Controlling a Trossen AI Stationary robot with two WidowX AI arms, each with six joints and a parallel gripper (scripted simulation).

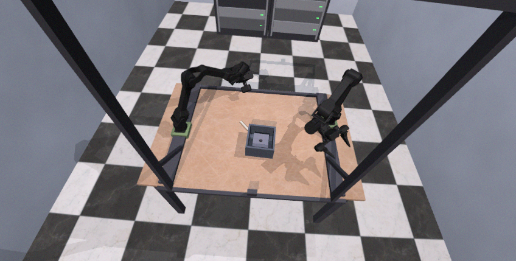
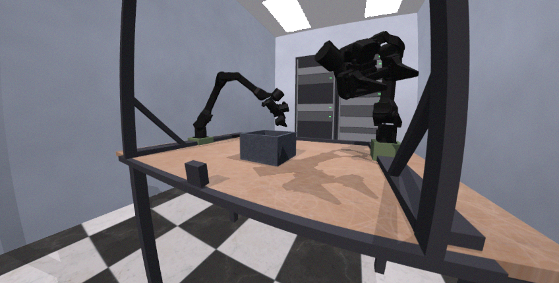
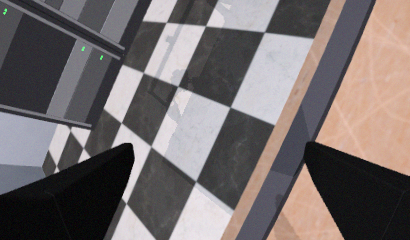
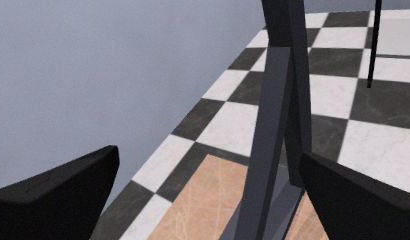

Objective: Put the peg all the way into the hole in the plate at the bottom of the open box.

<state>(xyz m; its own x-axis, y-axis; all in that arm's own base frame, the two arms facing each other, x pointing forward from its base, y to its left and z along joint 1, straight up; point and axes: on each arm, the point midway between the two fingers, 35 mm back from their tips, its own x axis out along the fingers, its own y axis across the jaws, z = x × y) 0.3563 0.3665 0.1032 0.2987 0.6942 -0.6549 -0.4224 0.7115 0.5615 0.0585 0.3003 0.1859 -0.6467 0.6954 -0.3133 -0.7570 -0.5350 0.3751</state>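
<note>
Right now the white peg is 300 mm behind my left hand, 10 mm to the left of it and 130 mm below it. The rest, counted from my left hand: box 440 mm behind, 80 mm to the right, 110 mm below.
</note>
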